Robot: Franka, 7 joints.
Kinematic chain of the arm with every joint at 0, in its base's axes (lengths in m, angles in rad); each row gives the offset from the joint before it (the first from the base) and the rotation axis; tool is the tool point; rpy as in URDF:
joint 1: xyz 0 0 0.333 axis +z
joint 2: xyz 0 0 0 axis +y
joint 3: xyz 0 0 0.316 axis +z
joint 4: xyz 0.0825 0 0 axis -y
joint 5: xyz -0.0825 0 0.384 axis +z
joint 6: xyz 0 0 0 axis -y
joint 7: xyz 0.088 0 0 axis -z
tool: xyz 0 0 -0.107 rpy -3.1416 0 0
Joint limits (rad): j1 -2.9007..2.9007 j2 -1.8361..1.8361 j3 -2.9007..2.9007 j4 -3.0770..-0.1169 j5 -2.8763..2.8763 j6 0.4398..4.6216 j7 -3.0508..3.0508
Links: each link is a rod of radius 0.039 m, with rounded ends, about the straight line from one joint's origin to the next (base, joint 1, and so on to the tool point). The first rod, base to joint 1, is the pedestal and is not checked.
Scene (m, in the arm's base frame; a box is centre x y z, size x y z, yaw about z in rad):
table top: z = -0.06
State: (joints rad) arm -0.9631 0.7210 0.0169 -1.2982 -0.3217 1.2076 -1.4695
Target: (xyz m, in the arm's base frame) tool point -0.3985 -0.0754 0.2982
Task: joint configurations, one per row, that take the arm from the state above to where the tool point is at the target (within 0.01 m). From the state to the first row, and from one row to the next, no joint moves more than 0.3 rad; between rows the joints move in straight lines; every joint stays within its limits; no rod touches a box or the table.
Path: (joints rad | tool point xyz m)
1: -1.1893 0.6895 -0.2274 -1.5033 -0.3567 1.1394 -1.4695 | 0.0616 -0.5810 0.2600
2: -1.4155 0.6579 -0.4718 -1.7084 -0.3916 1.0711 -1.4695 | -0.1922 -0.4898 0.2562
3: -1.6417 0.6264 -0.7161 -1.9134 -0.4266 1.0029 -1.4695 | -0.3575 -0.3002 0.2723
4: -1.8680 0.5948 -0.9605 -2.1185 -0.4616 0.9346 -1.4695 | -0.3985 -0.0754 0.2982

